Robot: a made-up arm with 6 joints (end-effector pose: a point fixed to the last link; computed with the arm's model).
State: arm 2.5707 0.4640 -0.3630 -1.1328 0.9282 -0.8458
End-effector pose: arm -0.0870 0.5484 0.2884 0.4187 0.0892 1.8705
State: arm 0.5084 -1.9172 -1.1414 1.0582 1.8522 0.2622
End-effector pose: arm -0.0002 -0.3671 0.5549 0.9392 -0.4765 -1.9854
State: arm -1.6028 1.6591 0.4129 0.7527 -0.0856 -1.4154
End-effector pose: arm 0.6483 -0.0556 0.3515 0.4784 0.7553 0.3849
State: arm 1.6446 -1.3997 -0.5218 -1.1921 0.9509 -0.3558
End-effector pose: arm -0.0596 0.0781 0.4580 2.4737 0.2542 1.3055
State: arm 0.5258 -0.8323 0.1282 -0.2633 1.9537 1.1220
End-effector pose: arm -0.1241 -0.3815 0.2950 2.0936 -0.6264 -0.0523
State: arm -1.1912 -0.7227 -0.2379 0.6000 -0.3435 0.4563
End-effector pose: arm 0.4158 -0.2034 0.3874 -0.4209 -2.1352 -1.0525
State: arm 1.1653 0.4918 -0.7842 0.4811 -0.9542 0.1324
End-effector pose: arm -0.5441 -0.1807 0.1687 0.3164 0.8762 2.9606
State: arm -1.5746 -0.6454 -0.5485 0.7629 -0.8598 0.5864
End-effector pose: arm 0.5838 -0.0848 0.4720 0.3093 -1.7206 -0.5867
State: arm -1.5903 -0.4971 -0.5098 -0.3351 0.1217 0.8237
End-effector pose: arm 0.6571 -0.0896 0.4600 -0.1817 -1.4146 -1.3941
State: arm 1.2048 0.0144 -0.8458 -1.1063 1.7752 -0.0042
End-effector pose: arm -0.3756 -0.3331 0.2615 -1.5787 0.5221 -1.9258
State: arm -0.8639 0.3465 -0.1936 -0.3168 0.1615 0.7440
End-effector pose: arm 0.4727 -0.4861 0.2657 -1.1919 -0.4339 -1.8830
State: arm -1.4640 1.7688 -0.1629 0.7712 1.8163 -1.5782
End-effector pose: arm 0.3625 -0.0794 0.2454 0.1762 0.9399 2.2145
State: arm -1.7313 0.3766 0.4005 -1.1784 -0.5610 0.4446
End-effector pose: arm 0.3820 -0.2284 0.2640 -0.0293 0.1248 -2.5430
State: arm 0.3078 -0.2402 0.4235 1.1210 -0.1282 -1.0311
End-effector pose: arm 0.0612 -0.1213 0.2547 -1.1940 -0.3841 -1.0617
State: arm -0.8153 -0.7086 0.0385 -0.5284 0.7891 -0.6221
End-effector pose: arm 0.2837 -0.2165 0.3283 -0.8161 -1.6019 -0.9921
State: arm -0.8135 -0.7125 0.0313 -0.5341 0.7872 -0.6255
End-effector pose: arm 0.2825 -0.2176 0.3296 -0.8081 -1.6080 -0.9863
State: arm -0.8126 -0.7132 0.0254 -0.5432 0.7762 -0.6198
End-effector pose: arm 0.2807 -0.2199 0.3318 -0.7919 -1.6177 -0.9956
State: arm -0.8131 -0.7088 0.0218 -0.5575 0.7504 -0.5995
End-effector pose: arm 0.2778 -0.2243 0.3354 -0.7621 -1.6326 -1.0299
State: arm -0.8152 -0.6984 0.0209 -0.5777 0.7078 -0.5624
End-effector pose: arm 0.2736 -0.2312 0.3404 -0.7164 -1.6506 -1.0939
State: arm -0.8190 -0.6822 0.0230 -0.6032 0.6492 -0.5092
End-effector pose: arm 0.2683 -0.2410 0.3461 -0.6550 -1.6669 -1.1883
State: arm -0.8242 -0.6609 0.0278 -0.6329 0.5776 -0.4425
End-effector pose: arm 0.2620 -0.2536 0.3518 -0.5801 -1.6749 -1.3097
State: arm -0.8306 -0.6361 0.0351 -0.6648 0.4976 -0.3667
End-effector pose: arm 0.2550 -0.2684 0.3562 -0.4961 -1.6688 -1.4508
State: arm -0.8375 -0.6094 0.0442 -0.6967 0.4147 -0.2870
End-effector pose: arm 0.2478 -0.2847 0.3587 -0.4092 -1.6452 -1.6012
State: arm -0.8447 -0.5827 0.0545 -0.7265 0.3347 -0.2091
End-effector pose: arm 0.2409 -0.3008 0.3586 -0.3253 -1.6054 -1.7488
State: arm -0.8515 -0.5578 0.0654 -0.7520 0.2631 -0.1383
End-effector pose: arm 0.2347 -0.3153 0.3564 -0.2515 -1.5551 -1.8822
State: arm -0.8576 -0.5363 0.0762 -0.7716 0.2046 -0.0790
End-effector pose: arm 0.2297 -0.3269 0.3530 -0.1930 -1.5027 -1.9925
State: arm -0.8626 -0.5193 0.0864 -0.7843 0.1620 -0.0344
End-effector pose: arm 0.2260 -0.3348 0.3493 -0.1531 -1.4574 -2.0742
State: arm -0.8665 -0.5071 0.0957 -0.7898 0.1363 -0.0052
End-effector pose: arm 0.2239 -0.3390 0.3465 -0.1331 -1.4248 -2.1267
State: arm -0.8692 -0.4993 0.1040 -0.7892 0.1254 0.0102
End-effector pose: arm 0.2230 -0.3400 0.3447 -0.1303 -1.4065 -2.1540
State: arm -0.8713 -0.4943 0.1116 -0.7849 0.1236 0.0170
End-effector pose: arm 0.2229 -0.3390 0.3438 -0.1377 -1.3977 -2.1656
